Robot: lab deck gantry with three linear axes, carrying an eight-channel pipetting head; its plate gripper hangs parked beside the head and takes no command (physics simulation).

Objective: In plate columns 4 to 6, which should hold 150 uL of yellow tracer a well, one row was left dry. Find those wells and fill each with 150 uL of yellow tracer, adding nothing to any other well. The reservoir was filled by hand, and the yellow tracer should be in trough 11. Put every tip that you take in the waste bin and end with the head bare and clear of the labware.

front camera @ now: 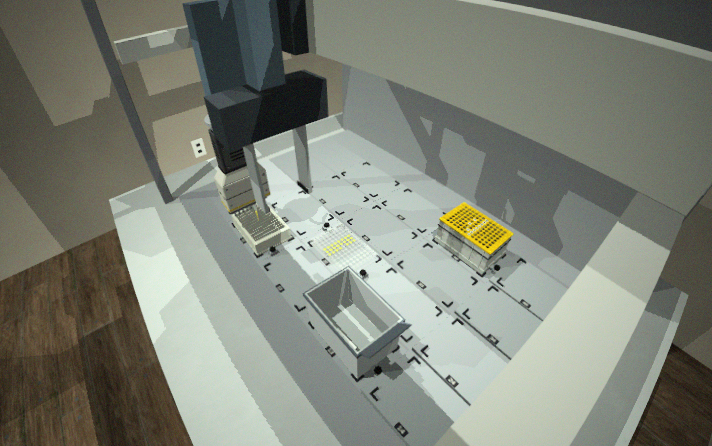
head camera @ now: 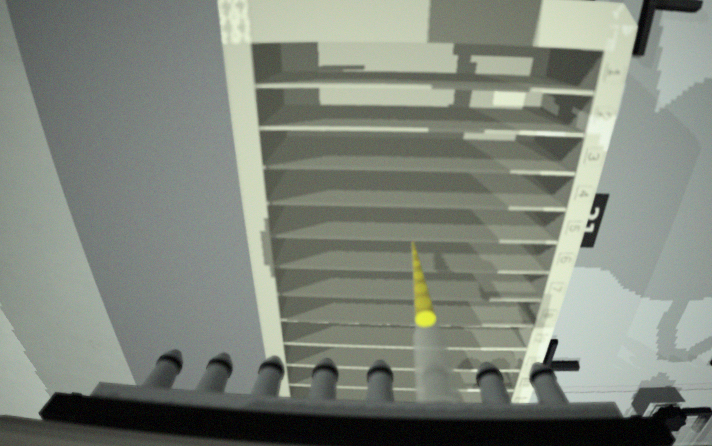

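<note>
The pipetting head (front camera: 242, 189) (head camera: 357, 410) is over the cream reservoir (front camera: 273, 241) (head camera: 244, 157). One tip (front camera: 257, 214) (head camera: 421, 294) is on the head and has yellow liquid in its lower part; several other nozzles are bare. In the head view the tip's end overlaps the troughs near number 5; its height over them is unclear. The visible troughs look grey; those at the bottom are partly hidden behind the nozzles. The plate (front camera: 365, 256) shows yellow wells (front camera: 338, 245); single wells are too small to tell. The parked plate gripper (front camera: 282, 199) is open and empty.
The open grey waste bin (front camera: 374, 361) stands in front of the plate. The yellow tip rack (front camera: 475, 228) stands at the right. Black corner brackets and slot labels mark the deck. A dark post (front camera: 128, 105) rises at the back left.
</note>
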